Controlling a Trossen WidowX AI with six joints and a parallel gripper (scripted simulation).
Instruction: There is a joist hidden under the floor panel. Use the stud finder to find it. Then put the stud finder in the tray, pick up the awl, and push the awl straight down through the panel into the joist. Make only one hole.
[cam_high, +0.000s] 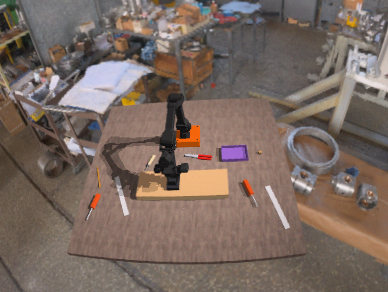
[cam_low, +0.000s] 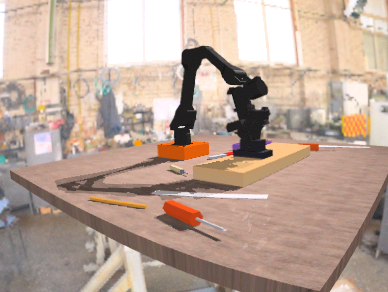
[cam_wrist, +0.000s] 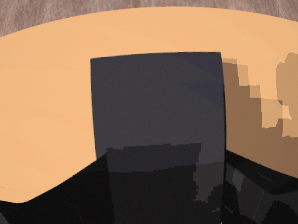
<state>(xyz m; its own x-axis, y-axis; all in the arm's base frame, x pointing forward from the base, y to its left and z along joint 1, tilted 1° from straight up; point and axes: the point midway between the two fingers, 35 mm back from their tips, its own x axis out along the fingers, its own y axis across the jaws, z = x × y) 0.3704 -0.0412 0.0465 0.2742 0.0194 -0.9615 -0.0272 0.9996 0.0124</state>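
Right now the purple tray is 36 cm to the left of my gripper tip, 25 cm behind it and 5 cm below it. Round my gripper tip: awl: 18 cm to the right, 17 cm behind, 6 cm below; black stud finder: 2 cm behind, 2 cm above; yellow pencil: 51 cm to the right, 6 cm below, 6 cm behind.
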